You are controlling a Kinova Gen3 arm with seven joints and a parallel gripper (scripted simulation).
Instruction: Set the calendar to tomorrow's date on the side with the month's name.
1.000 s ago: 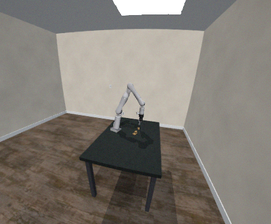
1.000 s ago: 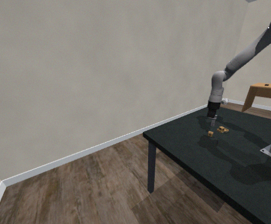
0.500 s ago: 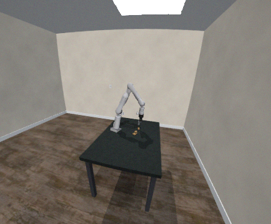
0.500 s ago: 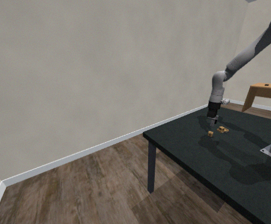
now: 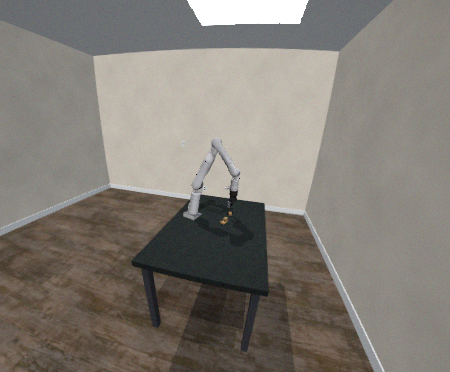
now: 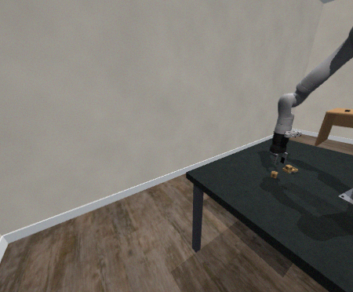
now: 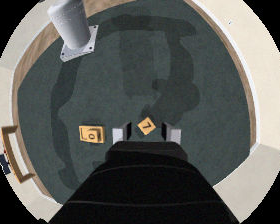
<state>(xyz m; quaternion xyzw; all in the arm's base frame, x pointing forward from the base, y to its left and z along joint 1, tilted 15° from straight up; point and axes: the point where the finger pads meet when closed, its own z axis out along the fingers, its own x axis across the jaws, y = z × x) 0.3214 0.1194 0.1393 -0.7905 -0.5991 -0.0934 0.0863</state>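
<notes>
My gripper is now 10 mm short of the wooden date cube and 100 mm above it.
</notes>
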